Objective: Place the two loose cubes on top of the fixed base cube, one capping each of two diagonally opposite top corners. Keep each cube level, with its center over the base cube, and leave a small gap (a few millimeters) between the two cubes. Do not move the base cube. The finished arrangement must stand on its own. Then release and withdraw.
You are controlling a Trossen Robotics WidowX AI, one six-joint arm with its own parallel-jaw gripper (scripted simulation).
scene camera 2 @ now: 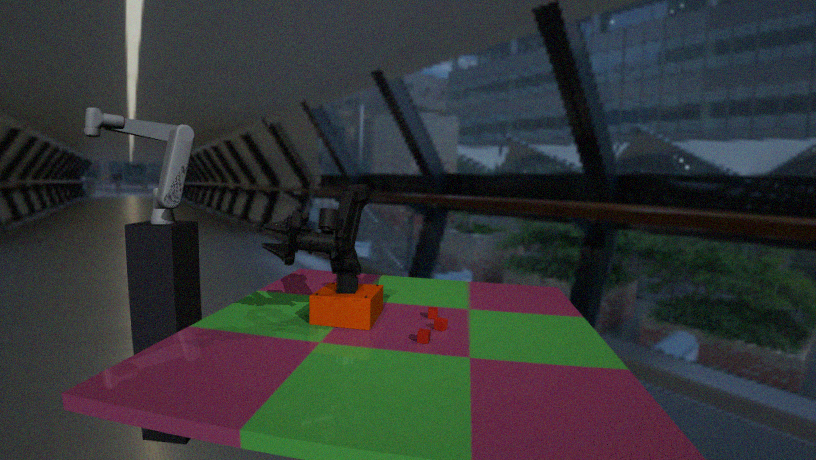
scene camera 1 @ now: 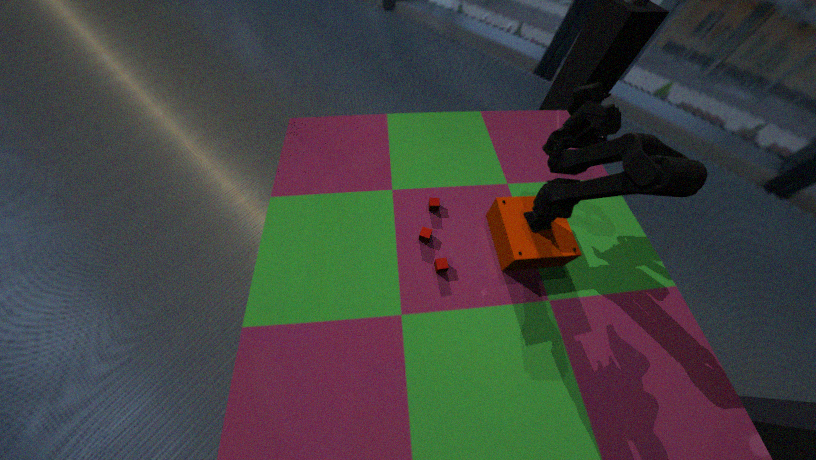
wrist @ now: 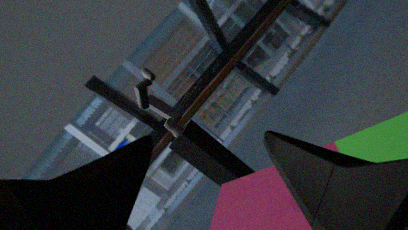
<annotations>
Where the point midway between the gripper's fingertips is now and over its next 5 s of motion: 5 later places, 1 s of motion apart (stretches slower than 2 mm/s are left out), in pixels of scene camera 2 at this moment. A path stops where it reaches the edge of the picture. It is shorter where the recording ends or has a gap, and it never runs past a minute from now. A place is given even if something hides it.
My gripper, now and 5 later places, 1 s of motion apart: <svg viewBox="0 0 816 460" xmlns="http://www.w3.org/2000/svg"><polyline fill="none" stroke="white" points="262,235 315,271 428,303 443,298 441,321 441,314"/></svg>
</annotations>
